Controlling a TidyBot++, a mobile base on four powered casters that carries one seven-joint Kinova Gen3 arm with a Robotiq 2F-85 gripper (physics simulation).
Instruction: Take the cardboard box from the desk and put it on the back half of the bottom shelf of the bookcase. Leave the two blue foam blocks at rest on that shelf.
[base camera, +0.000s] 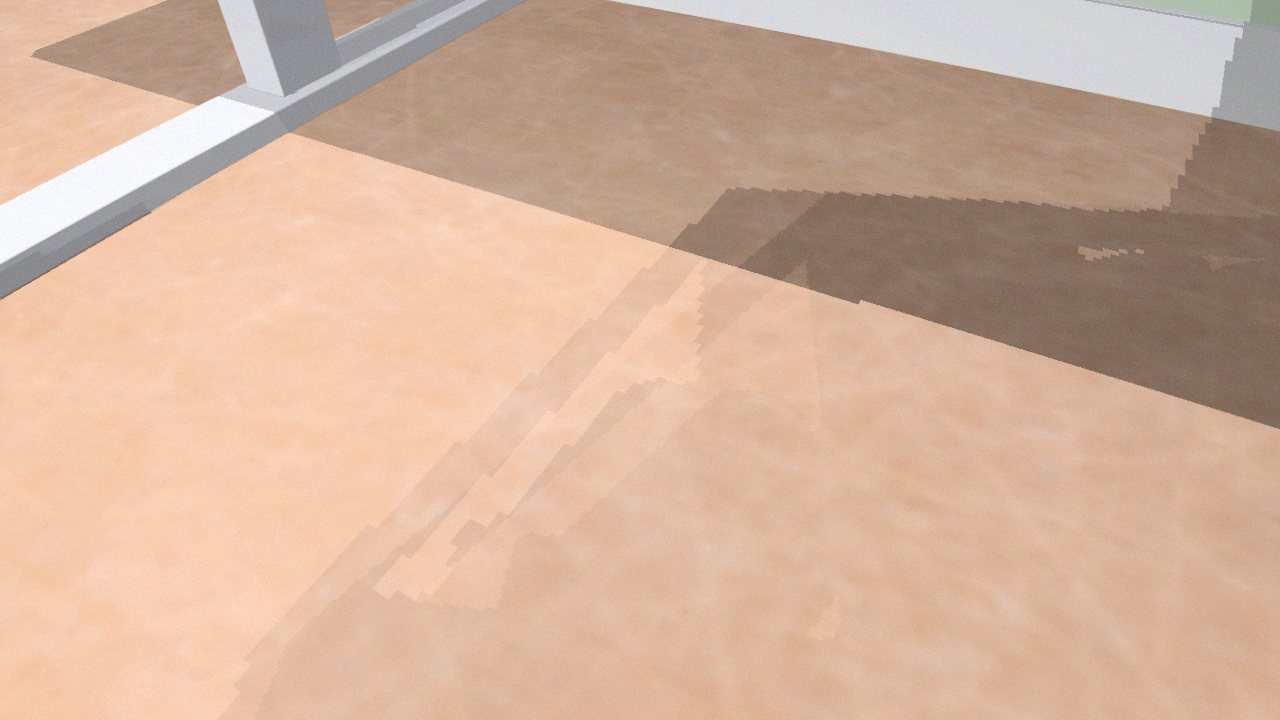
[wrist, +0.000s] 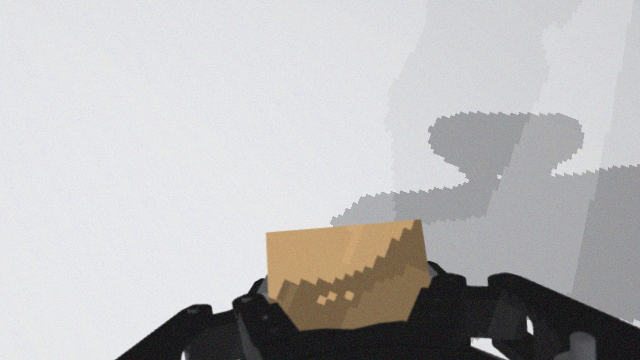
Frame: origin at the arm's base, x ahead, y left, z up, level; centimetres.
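Seen in the pictures: gripper, between the fingertips: (wrist: 345, 279).
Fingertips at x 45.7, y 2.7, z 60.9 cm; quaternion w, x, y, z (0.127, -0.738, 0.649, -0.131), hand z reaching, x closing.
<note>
Offsets run from my fingertips to a thing's top centre. "spot": to the spot under its first point. Level surfaces: height alone.
The cardboard box {dz +4.8, dx -2.4, dy -0.2 cm} (wrist: 345, 265) is tan and shows at the lower middle of the wrist view, its near part in shadow. My gripper (wrist: 345, 279) is shut on the box, with one dark finger against its left side and one against its right side. The white desk top {dz -5.5 cm} (wrist: 175, 125) fills the background of the wrist view. Whether the box touches the desk or hangs a little above it, I cannot tell. The bookcase and the two blue foam blocks do not show in either view.
In the base camera view, a white floor bar (base camera: 170, 143) with an upright leg {spot: dz -93.6, dx +32.9, dy +37.3 cm} (base camera: 286, 44) stands at the upper left. A white wall-like panel (base camera: 984, 53) runs along the top right. Shadows lie over the tan floor {dz -100.5 cm} (base camera: 313, 358) and the desk top.
</note>
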